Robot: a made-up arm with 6 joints.
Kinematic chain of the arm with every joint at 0, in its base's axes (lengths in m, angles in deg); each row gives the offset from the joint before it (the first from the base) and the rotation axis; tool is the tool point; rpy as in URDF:
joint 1: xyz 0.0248 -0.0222 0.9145 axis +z
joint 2: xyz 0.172 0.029 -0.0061 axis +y
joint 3: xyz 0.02 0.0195 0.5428 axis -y
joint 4: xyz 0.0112 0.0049 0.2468 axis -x
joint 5: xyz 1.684 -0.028 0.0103 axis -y
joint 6: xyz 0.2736 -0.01 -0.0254 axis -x
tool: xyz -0.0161 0.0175 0.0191 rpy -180 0 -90
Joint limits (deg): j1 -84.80..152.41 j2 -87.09..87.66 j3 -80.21..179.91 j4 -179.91..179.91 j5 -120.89..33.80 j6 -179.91..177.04
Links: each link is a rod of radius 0.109 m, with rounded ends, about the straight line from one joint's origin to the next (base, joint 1, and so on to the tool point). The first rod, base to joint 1, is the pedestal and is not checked.
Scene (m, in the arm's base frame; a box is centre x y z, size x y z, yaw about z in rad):
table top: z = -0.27
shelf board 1: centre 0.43 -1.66 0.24 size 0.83 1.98 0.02 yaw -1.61
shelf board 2: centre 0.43 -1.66 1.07 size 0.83 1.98 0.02 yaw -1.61
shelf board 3: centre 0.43 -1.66 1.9 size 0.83 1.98 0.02 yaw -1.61
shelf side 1: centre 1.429 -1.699 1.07 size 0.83 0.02 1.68 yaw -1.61
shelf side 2: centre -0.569 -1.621 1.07 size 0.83 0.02 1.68 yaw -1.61
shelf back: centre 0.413 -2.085 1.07 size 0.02 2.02 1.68 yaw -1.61
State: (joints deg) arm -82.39 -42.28 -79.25 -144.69 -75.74 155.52
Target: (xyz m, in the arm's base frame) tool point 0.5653 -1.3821 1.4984
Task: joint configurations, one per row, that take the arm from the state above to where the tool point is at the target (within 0.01 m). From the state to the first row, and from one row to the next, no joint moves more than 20 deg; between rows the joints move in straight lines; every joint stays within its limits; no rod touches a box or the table.
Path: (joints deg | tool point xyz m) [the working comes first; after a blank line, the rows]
Joints at the target: -77.52 -58.49 -63.16 -145.58 -78.91 155.36
Straight joint move there: touches shelf board 2.

1: -63.25 -36.79 -67.92 -134.93 -75.22 159.11 | 0.9506 -1.2703 0.8038
2: -44.10 -31.30 -56.59 -125.17 -74.71 162.69 | 1.3796 -0.9358 0.9671
3: -24.96 -25.80 -45.26 -115.41 -74.19 166.28 | 1.6728 -0.4568 1.1242
4: -5.82 -20.31 -33.93 -105.65 -73.67 169.87 | 1.7855 0.1082 1.2757
5: 13.32 -14.82 -22.60 -95.89 -73.15 173.45 | 1.6976 0.6895 1.4221
6: 32.47 -9.33 -11.26 -86.12 -72.64 177.04 | 1.4149 1.2158 1.5645
7: 14.55 -24.88 -25.05 -103.96 -64.20 177.04 | 1.6227 0.7032 1.6561
8: -3.37 -40.43 -38.84 -121.79 -55.77 177.04 | 1.6664 0.1576 1.7051
9: -21.30 -55.99 -52.63 -139.62 -47.34 177.04 | 1.5478 -0.3682 1.7069
10: -39.22 -71.54 -66.42 -157.45 -38.91 177.04 | 1.2881 -0.8269 1.6626
11: -57.14 -87.09 -80.21 -175.28 -30.47 177.04 | 0.9203 -1.1859 1.5811
12: -63.93 -77.56 -74.53 -165.38 -46.62 169.81 | 0.8062 -1.2634 1.5777
13: -70.72 -68.02 -68.84 -155.48 -62.76 162.58 | 0.6911 -1.3274 1.5505
14: -77.52 -58.49 -63.16 -145.58 -78.91 155.36 | 0.5652 -1.3821 1.4984

